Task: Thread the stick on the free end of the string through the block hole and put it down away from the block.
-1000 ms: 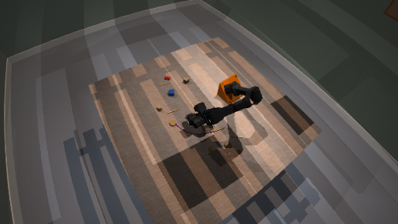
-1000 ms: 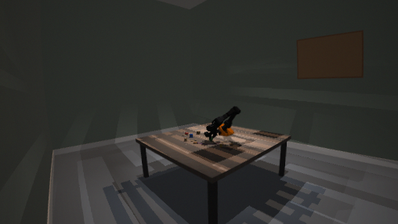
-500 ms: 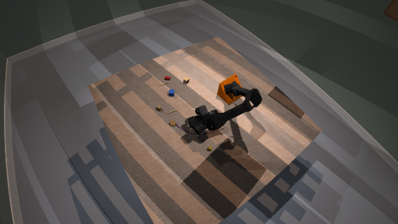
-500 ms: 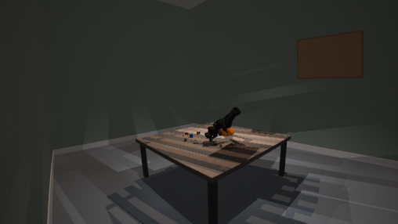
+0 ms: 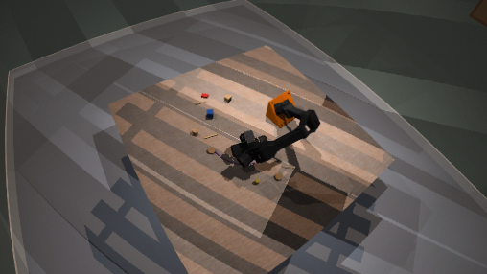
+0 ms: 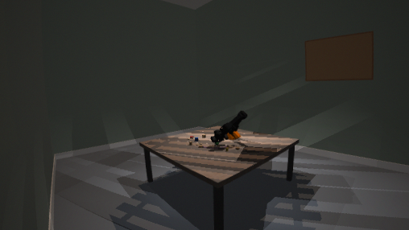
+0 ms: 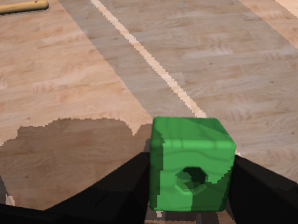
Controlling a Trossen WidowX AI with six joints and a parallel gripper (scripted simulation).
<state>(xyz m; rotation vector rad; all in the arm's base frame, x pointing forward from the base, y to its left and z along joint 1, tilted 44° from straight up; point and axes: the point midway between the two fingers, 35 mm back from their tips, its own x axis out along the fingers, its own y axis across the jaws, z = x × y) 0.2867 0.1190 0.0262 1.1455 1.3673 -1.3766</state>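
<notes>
My gripper tip is now right at the green wooden block. Also, from my gripper tip: thin wooden stick: 5 cm behind, 12 cm to the left, 2 cm below; then round wooden button: 16 cm ahead, 6 cm to the right, 2 cm below; then cylinder: 19 cm ahead, 20 cm to the right, 1 cm below.
</notes>
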